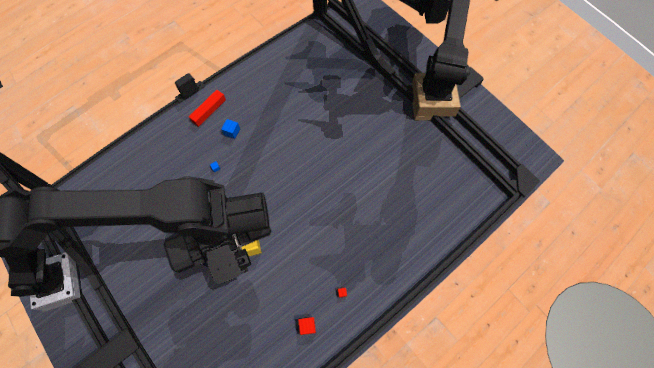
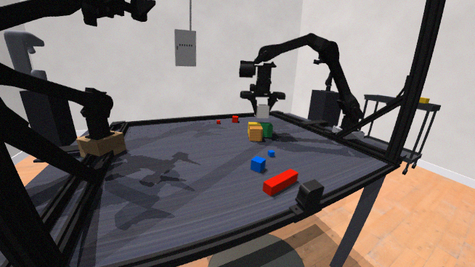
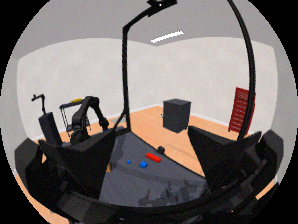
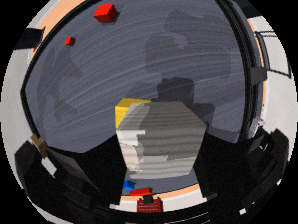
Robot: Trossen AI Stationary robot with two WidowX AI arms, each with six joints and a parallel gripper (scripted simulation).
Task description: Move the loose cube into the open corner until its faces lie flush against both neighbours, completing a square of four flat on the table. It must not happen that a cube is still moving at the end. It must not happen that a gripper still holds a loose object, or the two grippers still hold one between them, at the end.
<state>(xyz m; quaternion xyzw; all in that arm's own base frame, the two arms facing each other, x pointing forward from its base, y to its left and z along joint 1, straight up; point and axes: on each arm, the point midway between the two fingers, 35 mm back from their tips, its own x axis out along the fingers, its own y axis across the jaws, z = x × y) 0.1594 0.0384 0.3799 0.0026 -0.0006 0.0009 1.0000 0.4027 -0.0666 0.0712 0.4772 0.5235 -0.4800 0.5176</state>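
The green cube is 100 mm below my right hand, 20 mm to the right of it and 20 mm behind it. Round my right hand: orange cube 100 mm below, 60 mm behind, 40 mm to the left; yellow cube 100 mm below, 30 mm to the left, 10 mm behind; white cube 20 mm below.
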